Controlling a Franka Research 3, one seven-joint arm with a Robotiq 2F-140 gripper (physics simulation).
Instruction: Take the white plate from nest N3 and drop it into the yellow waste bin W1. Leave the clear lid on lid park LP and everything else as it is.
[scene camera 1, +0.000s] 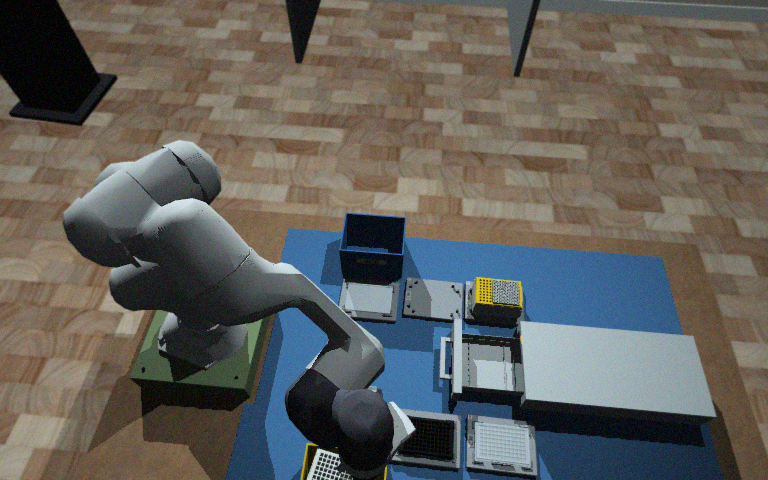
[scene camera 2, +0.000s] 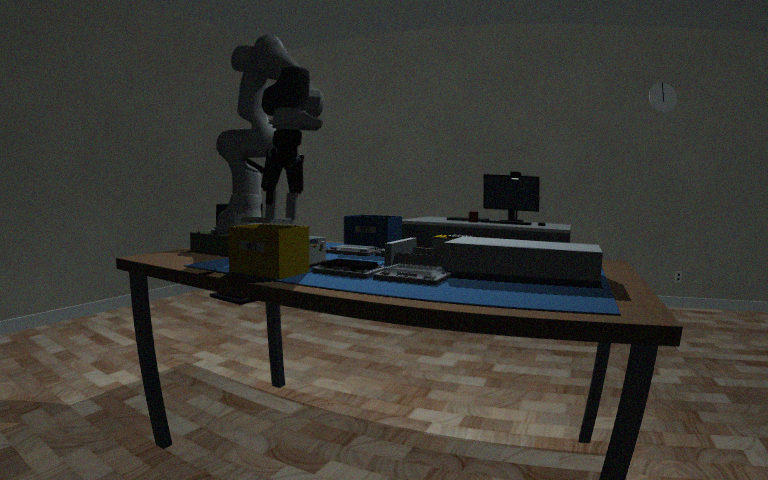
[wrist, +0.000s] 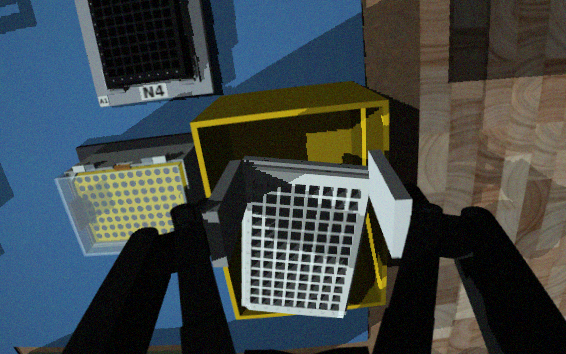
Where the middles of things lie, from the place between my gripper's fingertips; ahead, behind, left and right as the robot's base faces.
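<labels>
Clear lid (scene camera 1: 369, 298): 49 cm to the left of my hand, 9 cm behind it, 12 cm below it.
</labels>
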